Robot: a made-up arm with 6 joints.
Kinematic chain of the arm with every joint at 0, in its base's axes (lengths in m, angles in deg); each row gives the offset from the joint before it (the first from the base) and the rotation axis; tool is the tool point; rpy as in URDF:
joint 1: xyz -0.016 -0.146 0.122 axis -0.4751 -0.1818 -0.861
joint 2: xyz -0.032 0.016 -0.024 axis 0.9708 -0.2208 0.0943
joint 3: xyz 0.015 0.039 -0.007 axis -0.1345 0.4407 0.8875
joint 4: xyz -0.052 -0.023 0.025 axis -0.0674 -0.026 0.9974
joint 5: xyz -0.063 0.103 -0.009 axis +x
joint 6: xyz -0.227 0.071 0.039 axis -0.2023 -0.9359 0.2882
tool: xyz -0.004 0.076 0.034 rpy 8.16 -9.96 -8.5
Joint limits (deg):
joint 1: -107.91..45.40
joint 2: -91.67..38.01
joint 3: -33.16..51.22
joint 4: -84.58..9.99
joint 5: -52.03..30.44
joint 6: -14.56..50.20
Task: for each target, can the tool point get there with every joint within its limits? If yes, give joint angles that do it. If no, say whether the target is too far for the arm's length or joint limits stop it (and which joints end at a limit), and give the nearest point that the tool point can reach.
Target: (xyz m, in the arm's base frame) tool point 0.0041 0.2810 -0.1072
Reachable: yes | joints 25.96 -12.55 -17.98 -21.44 -29.46 34.78
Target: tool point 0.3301 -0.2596 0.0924
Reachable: no: joint limits stop it (at a limit: joint 1, joint 3, joint 4, joint 6) | nearest point 0.3266 -0.2056 0.0485 | short by 0.070 m
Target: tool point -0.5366 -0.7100 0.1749
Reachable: no: too far | nearest point -0.3704 -0.5126 0.1583 | short by 0.259 m
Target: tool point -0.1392 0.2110 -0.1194
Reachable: yes | joints 9.23 -38.23 13.53 -39.98 -26.77 -4.14
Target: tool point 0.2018 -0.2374 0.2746
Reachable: no: joint limits stop it (at a limit: joint 1, joint 2, joint 3, joint 4, joint 6) | nearest point 0.2436 -0.1157 0.3324 | short by 0.141 m
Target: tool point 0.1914 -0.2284 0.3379
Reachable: no: joint limits stop it (at a limit: joint 1, joint 2, joint 3, joint 5, joint 6) | nearest point 0.1588 -0.1762 0.4114 | short by 0.096 m
